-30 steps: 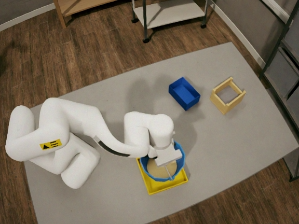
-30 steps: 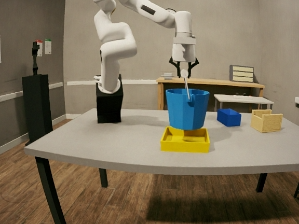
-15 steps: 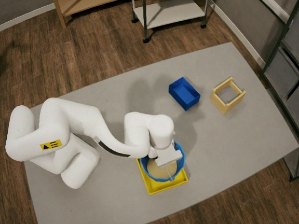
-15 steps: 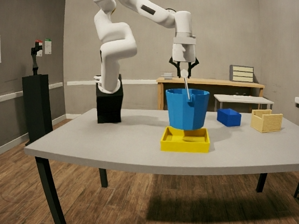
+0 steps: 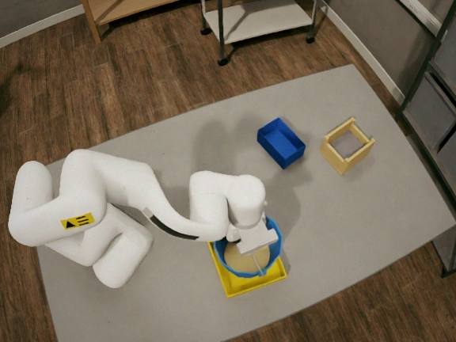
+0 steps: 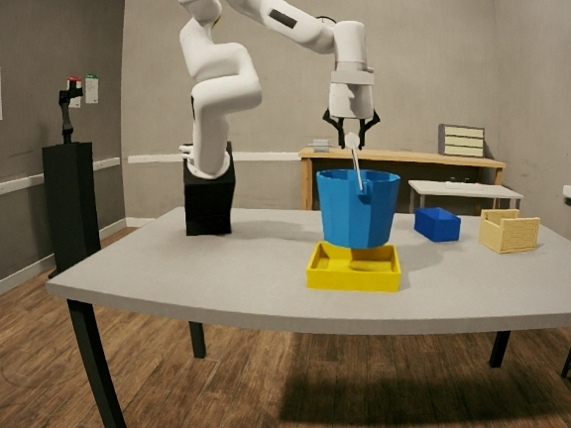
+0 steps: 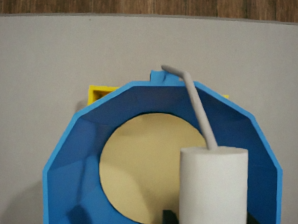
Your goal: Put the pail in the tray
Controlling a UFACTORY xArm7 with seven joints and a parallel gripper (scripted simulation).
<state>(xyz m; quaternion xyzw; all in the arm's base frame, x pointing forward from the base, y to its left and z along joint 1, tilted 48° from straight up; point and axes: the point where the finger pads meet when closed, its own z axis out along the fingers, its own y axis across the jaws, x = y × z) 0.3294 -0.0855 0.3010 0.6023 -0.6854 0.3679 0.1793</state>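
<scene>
The handle is 3 cm below my hand and 1 cm ahead of it. Also, from my hand: yellow drip tray (31 cm below, 2 cm ahead); tan wooden crate (59 cm ahead, 27 cm below, 12 cm to the left).
</scene>
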